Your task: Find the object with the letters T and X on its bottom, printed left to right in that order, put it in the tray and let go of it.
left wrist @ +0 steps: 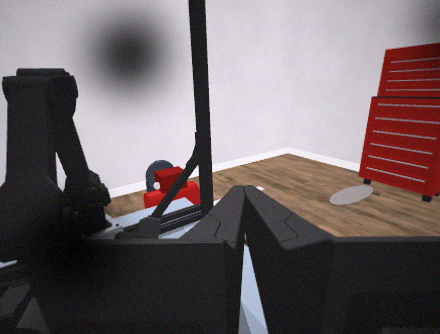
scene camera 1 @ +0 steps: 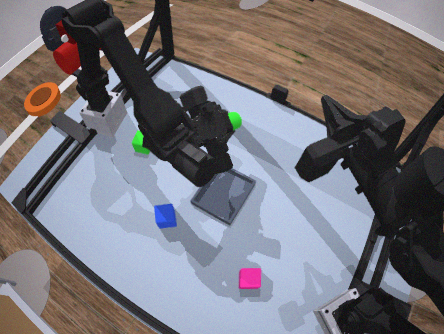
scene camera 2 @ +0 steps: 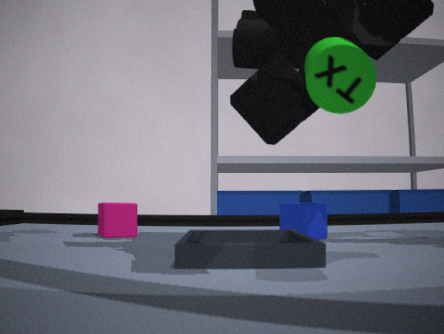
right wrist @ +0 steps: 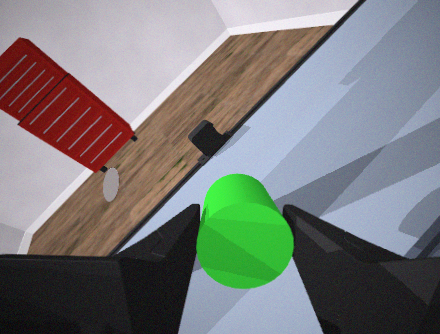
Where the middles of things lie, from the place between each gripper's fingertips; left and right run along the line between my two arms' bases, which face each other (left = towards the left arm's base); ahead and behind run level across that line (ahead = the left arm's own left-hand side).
I see the green block (scene camera 2: 340,78) 10 mm below my right hand.
The green block lies 25 cm below my left hand, 19 cm to the right of it and 2 cm behind it.
